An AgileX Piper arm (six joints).
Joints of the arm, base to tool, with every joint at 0 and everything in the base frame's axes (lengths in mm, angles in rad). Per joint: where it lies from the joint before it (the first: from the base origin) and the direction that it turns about. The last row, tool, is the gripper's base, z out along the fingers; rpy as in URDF.
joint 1: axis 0 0 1 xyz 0.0 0.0 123.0
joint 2: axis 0 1 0 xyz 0.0 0.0 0.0
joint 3: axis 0 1 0 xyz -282.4 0.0 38.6
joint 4: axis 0.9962 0 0.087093 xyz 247.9 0.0 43.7
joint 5: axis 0 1 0 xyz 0.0 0.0 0.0
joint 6: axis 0.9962 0 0.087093 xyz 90.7 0.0 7.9
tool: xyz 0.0 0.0 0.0 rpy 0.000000 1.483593 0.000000
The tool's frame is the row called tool.
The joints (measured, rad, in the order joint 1, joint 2, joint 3, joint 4, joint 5, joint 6), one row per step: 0.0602 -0.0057 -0.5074 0.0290 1.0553 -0.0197; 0.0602 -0.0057 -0.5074 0.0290 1.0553 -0.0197; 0.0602 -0.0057 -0.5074 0.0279 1.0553 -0.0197; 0.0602 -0.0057 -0.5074 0.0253 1.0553 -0.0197; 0.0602 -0.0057 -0.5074 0.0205 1.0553 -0.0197; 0.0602 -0.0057 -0.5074 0.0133 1.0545 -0.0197; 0.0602 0.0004 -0.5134 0.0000 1.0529 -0.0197; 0.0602 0.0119 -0.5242 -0.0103 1.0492 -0.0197; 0.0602 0.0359 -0.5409 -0.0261 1.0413 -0.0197; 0.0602 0.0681 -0.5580 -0.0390 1.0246 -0.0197; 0.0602 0.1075 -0.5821 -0.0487 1.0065 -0.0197; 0.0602 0.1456 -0.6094 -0.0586 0.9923 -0.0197; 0.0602 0.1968 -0.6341 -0.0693 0.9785 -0.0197; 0.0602 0.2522 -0.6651 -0.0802 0.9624 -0.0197; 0.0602 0.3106 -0.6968 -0.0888 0.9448 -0.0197
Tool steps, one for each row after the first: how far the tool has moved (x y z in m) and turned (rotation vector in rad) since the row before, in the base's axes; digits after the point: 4 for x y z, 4 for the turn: 0.0000 0.0000 0.0000 0.0000 0.0000 0.0000; 0.0000 -0.0001 0.0000 -0.0009 -0.0001 -0.0006; 0.0000 -0.0002 0.0000 -0.0021 -0.0001 -0.0015; 0.0000 -0.0004 0.0000 -0.0040 -0.0002 -0.0027; 0.0001 -0.0006 0.0001 -0.0059 -0.0012 -0.0041; 0.0004 -0.0010 0.0018 -0.0109 -0.0022 -0.0075; 0.0007 -0.0008 0.0034 -0.0083 -0.0035 -0.0058; 0.0023 -0.0011 0.0054 -0.0131 -0.0014 -0.0087; 0.0042 -0.0007 0.0062 -0.0109 -0.0023 -0.0067; 0.0050 -0.0004 0.0082 -0.0084 -0.0033 -0.0046; 0.0046 -0.0004 0.0086 -0.0086 -0.0039 -0.0046; 0.0078 -0.0003 0.0075 -0.0104 0.0121 -0.0047; 0.0087 -0.0002 0.0091 -0.0106 0.0077 -0.0043; 0.0100 0.0000 0.0089 -0.0088 0.0086 -0.0027
